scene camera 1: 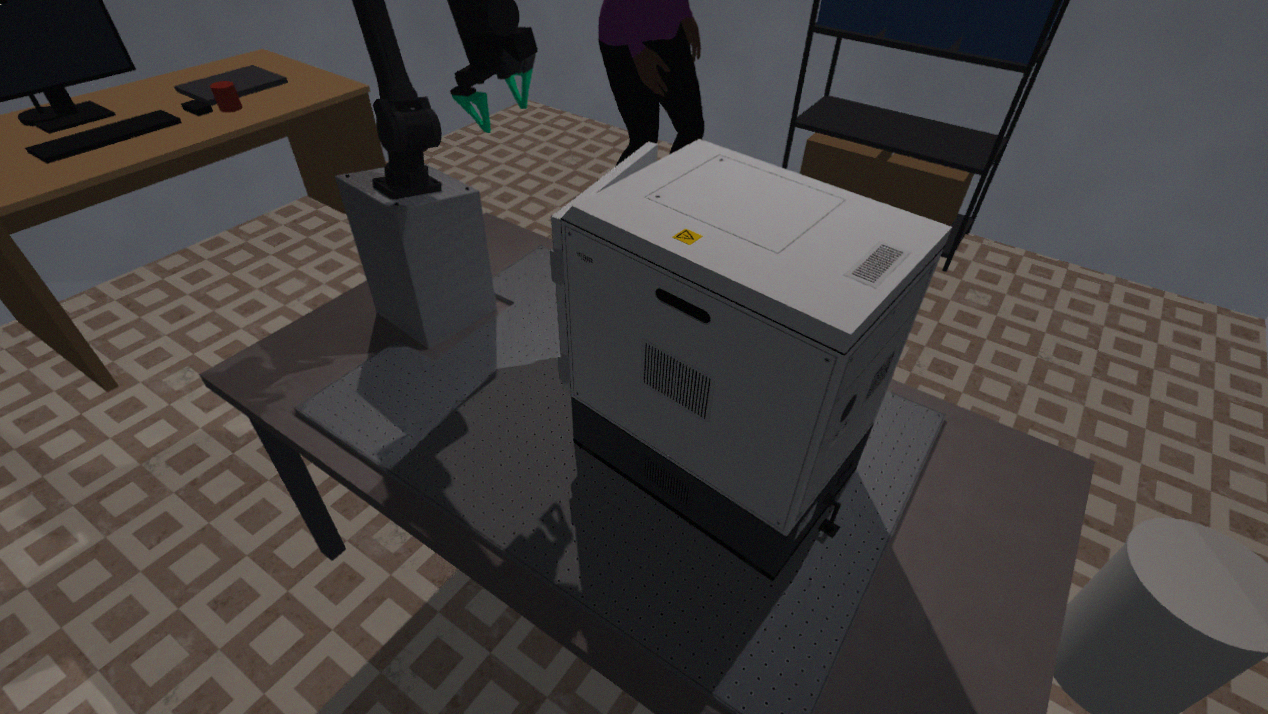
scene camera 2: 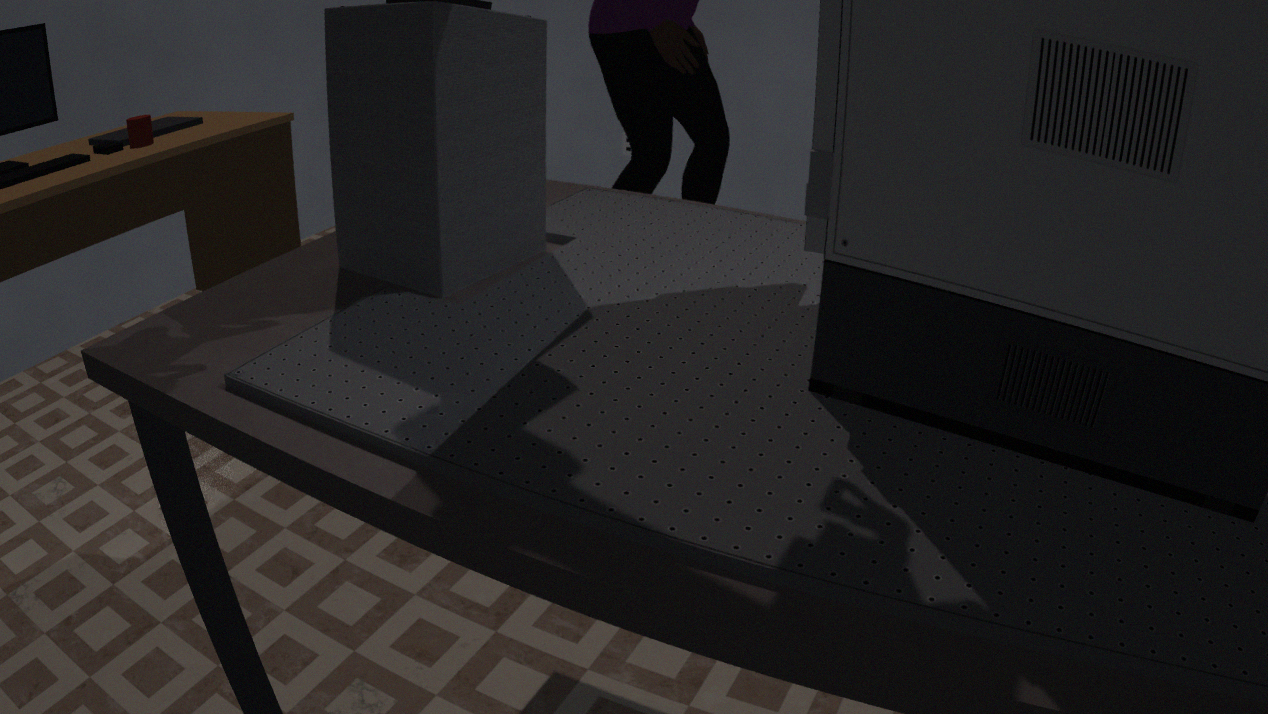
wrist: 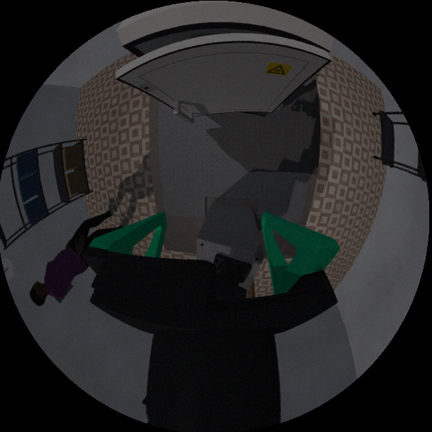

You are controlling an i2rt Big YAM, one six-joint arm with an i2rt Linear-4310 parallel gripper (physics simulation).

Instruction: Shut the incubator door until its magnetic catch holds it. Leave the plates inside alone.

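Frame: origin at the arm's base, x ahead, y right, z down, level; metres.
Where they show: gripper, between the fingertips: (scene camera 1: 506, 120); arm's base, origin of its link: (scene camera 1: 407, 188) (scene camera 2: 438, 10).
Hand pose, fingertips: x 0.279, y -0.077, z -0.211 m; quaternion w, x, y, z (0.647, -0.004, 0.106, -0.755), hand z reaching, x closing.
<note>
Each offset is from my fingertips to the top centre of the thing. "spot": to the spot under its first point.
The white incubator {dz +0.004, dx +0.493, dy -0.054 m} (scene camera 1: 692, 337) (scene camera 2: 931, 177) (wrist: 225, 14) stands on the perforated board, its back towards scene camera 1. Its door {spot: dz +0.047, dx +0.229, dy -0.069 m} (scene camera 1: 623, 175) (wrist: 220, 75) stands ajar; in the wrist view a dark gap shows between door and body along the top. A small pale handle (wrist: 181, 110) shows at the door's lower edge in the wrist view. The catch and the plates inside are hidden. My gripper (scene camera 1: 504, 119) (wrist: 213, 216) is open and empty, with green fingers spread wide. It hangs high on the door side, apart from the door, and does not show in scene camera 2.
The arm stands on a grey pedestal (scene camera 1: 448, 266) (scene camera 2: 385, 150) beside the incubator's door side. A person (scene camera 1: 652, 70) (scene camera 2: 661, 88) (wrist: 65, 270) stands beyond the table. A desk (scene camera 1: 266, 115), a shelf rack (scene camera 1: 896, 128) and a white cylinder (scene camera 1: 1162, 612) stand around.
</note>
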